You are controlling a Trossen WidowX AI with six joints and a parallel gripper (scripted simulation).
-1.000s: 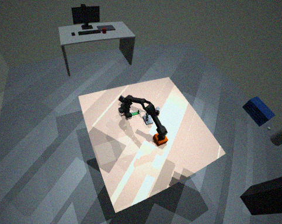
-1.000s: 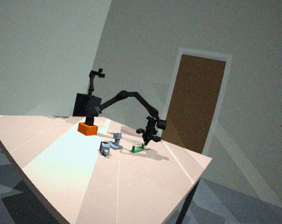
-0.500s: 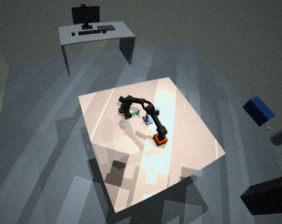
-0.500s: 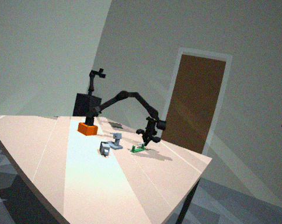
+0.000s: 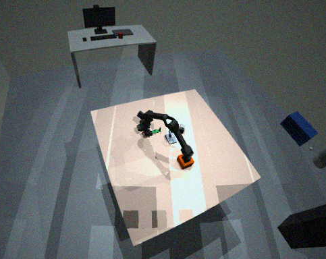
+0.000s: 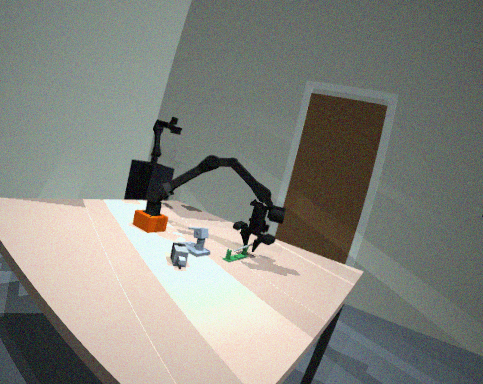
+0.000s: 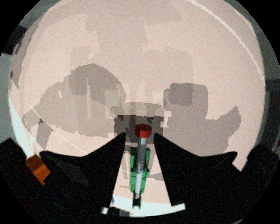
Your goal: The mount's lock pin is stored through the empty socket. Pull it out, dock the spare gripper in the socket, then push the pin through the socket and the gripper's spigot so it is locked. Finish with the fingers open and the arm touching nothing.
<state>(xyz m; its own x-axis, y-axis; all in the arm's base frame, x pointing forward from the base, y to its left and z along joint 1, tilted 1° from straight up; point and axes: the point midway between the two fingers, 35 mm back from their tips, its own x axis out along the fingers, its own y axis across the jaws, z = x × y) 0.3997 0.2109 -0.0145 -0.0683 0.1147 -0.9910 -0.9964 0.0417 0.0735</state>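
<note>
The green cradle is 100 mm to the right of my gripper tip. Round my gripper tip: mount 120 mm behind, 220 mm to the right, 30 mm above; spare gripper 70 mm behind, 380 mm to the right, 10 mm above.
</note>
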